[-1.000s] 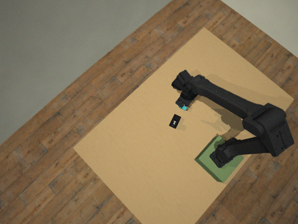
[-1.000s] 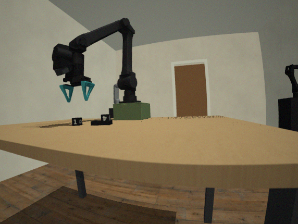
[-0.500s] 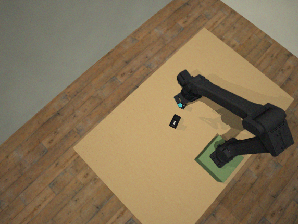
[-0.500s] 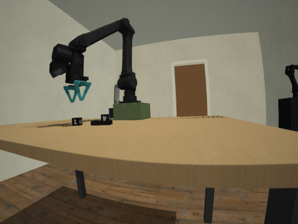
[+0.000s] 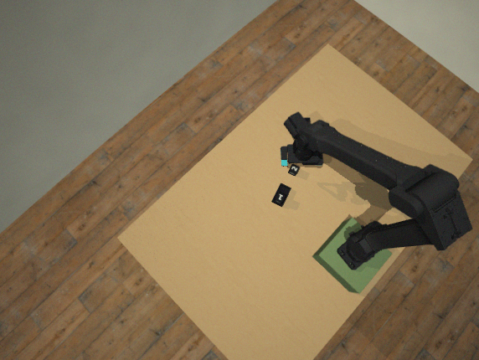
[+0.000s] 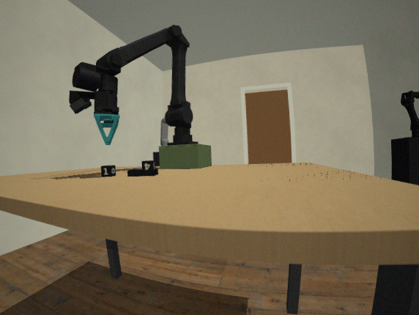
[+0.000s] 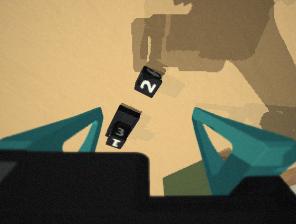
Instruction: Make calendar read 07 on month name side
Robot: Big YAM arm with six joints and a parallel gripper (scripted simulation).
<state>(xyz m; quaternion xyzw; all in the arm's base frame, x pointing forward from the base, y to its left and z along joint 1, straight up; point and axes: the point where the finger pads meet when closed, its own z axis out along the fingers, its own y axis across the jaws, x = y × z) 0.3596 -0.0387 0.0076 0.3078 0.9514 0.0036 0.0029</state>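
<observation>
The digit cube lies 9 cm below my hand. Also, from my hand: black calendar tray 10 cm to the left, 10 cm below, 5 cm behind.
</observation>
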